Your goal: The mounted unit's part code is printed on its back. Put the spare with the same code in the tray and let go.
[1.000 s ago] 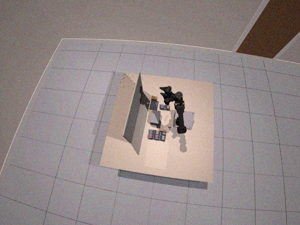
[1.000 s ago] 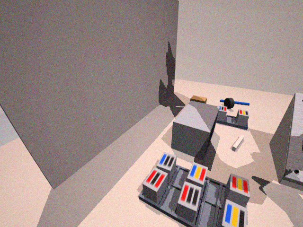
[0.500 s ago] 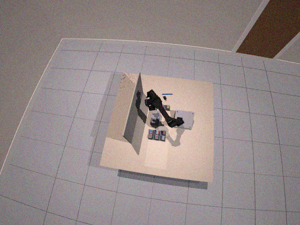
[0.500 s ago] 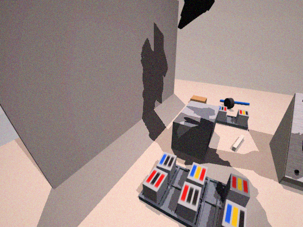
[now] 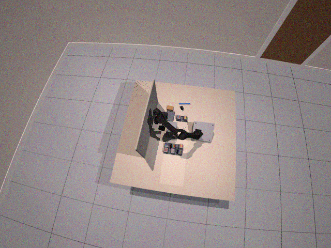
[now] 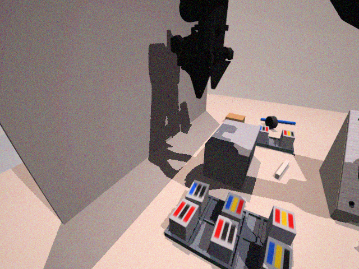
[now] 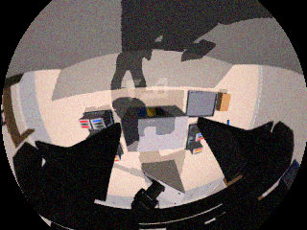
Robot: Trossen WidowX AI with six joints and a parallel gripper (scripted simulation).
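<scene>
Right now my gripper tip is 210 mm past the grey spare block, 220 mm to the right of it and 150 mm above it. Also, from my gripper tip: grey wall panel (150 mm ahead, 30 mm above).
</scene>
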